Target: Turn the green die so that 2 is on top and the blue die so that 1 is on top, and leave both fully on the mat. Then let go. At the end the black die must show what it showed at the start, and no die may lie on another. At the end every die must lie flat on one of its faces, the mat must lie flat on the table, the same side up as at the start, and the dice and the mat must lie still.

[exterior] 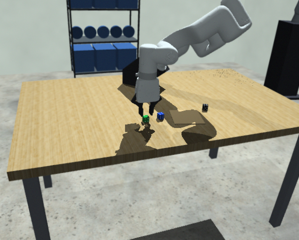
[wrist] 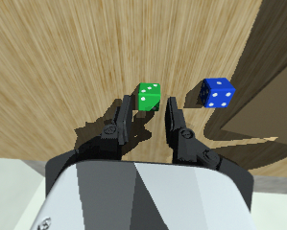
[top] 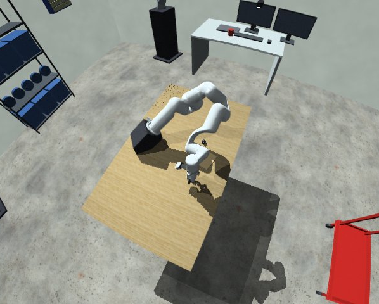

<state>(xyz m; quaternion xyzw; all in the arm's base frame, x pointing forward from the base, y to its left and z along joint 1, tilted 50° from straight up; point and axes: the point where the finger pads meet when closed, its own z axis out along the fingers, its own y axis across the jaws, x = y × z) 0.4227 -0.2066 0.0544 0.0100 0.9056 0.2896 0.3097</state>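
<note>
The green die is 4 cm below my hand. Also, from my hand: black die: 31 cm to the left, 11 cm behind, 4 cm below; tan mat: 20 cm to the left, 5 cm below, 3 cm behind; blue die: 7 cm to the left, 4 cm below, 2 cm behind.
</note>
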